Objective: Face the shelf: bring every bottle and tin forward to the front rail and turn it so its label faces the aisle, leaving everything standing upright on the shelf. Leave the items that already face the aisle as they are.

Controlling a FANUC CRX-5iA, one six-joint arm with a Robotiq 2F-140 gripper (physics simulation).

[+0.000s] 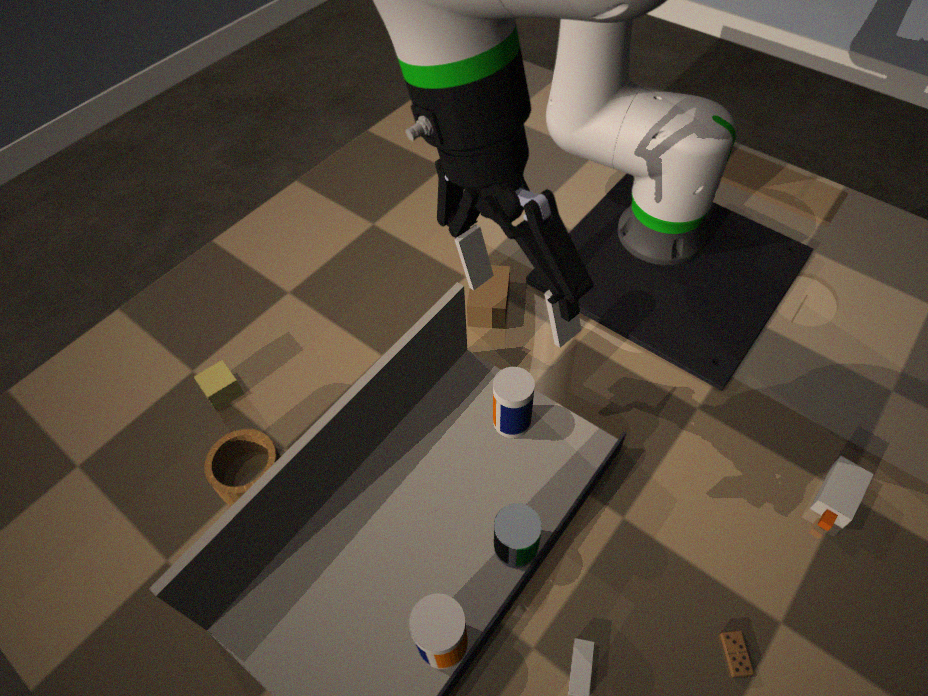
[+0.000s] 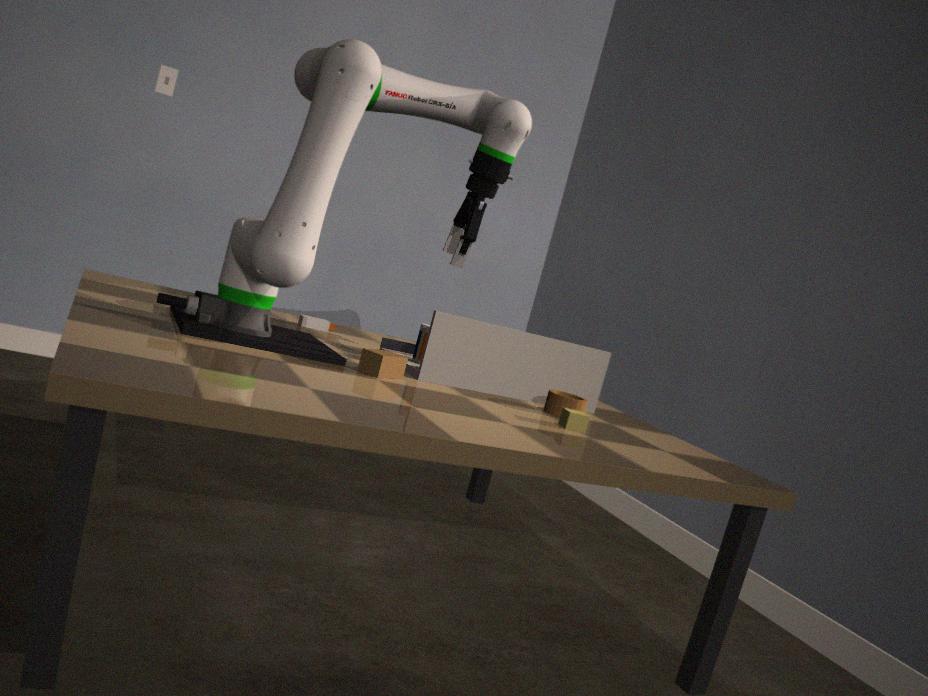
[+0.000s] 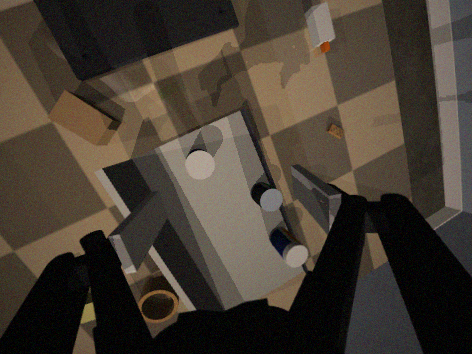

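Seen in the pictures: gripper, between the fingertips: (image 1: 522, 307) (image 2: 451, 259) (image 3: 227, 192); arm's base, origin of its link: (image 1: 660, 233) (image 2: 237, 328).
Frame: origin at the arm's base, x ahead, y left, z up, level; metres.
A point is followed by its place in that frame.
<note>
The grey shelf (image 1: 397, 539) @(x 0.690, y -0.035, z 0.004 m) (image 3: 220, 200) @(x 0.579, y -0.009, z 0.004 m) has a tall back panel (image 2: 517, 359) @(x 0.639, y -0.155, z 0.080 m) and a dark front rail (image 1: 570, 511) @(x 0.545, y 0.129, z 0.031 m) (image 3: 261, 155) @(x 0.520, y 0.127, z 0.030 m). A white-capped bottle (image 1: 513, 404) @(x 0.487, y 0.005, z 0.093 m) (image 3: 200, 164) @(x 0.463, y -0.009, z 0.100 m) with a blue and orange wrap stands upright near the robot-side end, set back from the rail. A grey-lidded tin (image 1: 517, 535) @(x 0.623, y 0.098, z 0.074 m) (image 3: 270, 199) @(x 0.609, y 0.091, z 0.074 m) with black and green sides stands by the rail. Another white-capped bottle (image 1: 438, 629) @(x 0.762, y 0.091, z 0.103 m) (image 3: 295, 254) @(x 0.749, y 0.084, z 0.103 m) with blue and orange stands near the rail at the other end. My gripper (image 1: 518, 310) @(x 0.477, y 0.004, z 0.273 m) (image 2: 455, 250) @(x 0.477, y 0.004, z 0.273 m) (image 3: 227, 192) @(x 0.477, y 0.004, z 0.273 m) is open and empty, high above the shelf.
A wooden block (image 1: 485, 303) @(x 0.326, y -0.148, z 0.034 m) (image 2: 383, 364) @(x 0.275, y -0.208, z 0.014 m) (image 3: 85, 117) @(x 0.294, y -0.156, z 0.034 m) lies by the shelf's robot-side end. A wooden bowl (image 1: 224, 490) @(x 0.775, y -0.251, z 0.034 m) (image 2: 554, 404) @(x 0.688, y -0.283, z 0.009 m) and yellow cube (image 1: 217, 382) @(x 0.661, y -0.397, z 0.022 m) (image 2: 574, 420) @(x 0.644, y -0.426, z 0.006 m) are behind the back panel. On the aisle side are a white box (image 1: 843, 490) @(x 0.314, y 0.406, z 0.012 m), a domino (image 1: 736, 654) @(x 0.573, y 0.370, z -0.008 m) and a white block (image 1: 581, 666) @(x 0.686, y 0.229, z -0.004 m).
</note>
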